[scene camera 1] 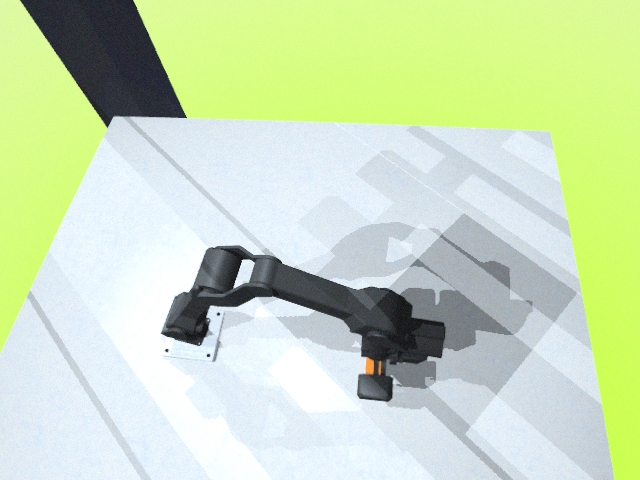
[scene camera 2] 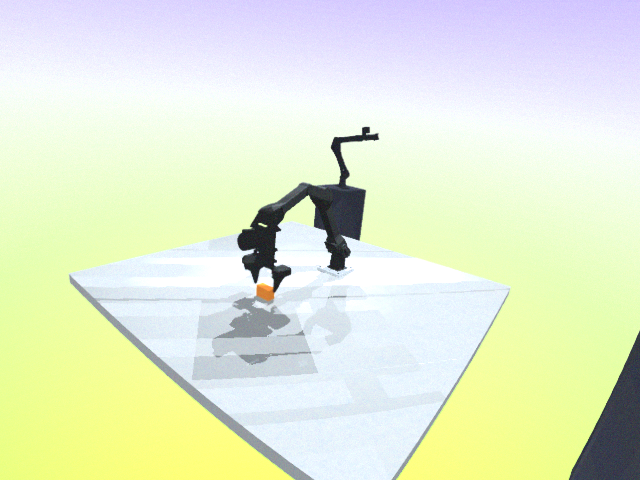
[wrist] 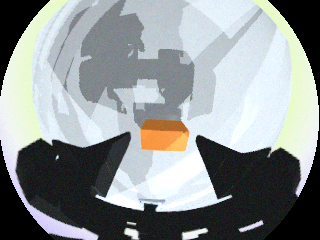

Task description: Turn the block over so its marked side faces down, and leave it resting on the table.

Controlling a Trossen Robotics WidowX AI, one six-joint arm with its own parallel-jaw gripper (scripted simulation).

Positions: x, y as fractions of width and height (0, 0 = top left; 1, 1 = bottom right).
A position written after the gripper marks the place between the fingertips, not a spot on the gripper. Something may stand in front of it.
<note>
The gripper (scene camera 1: 0.59, 0.75) is open and holds nothing. Further things: an orange block (wrist: 0.50, 0.56).
The gripper shows as well in the wrist view (wrist: 0.51, 0.57).
</note>
